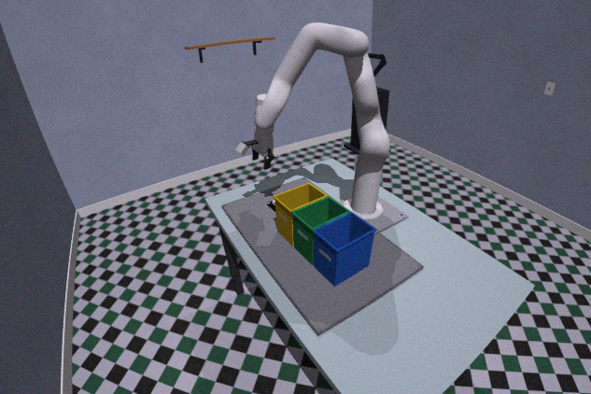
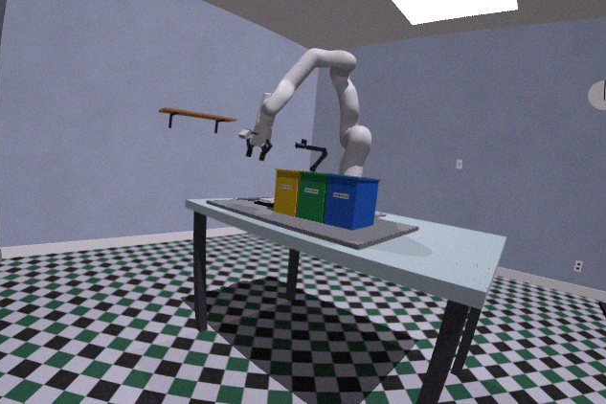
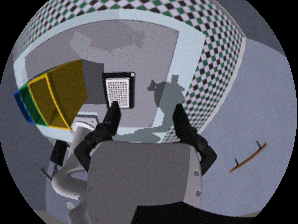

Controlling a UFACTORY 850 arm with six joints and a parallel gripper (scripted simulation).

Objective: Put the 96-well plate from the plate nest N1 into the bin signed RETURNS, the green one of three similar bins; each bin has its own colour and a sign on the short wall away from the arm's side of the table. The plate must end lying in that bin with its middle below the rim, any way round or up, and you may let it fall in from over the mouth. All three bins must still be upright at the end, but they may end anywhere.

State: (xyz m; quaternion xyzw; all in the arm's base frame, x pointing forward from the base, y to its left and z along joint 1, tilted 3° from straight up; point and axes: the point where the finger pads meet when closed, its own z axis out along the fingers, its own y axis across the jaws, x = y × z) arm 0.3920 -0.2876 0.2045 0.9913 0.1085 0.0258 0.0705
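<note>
Right now my hand is 21 cm above the white 96-well plate, 9 cm past it and 6 cm to the right of it. Also, from my hand: yellow bin: 28 cm to the left, 14 cm below, 5 cm behind; then dark plate nest: 22 cm below, 9 cm behind, 6 cm to the left; then green bin: 41 cm to the left, 14 cm below, 7 cm behind.
</note>
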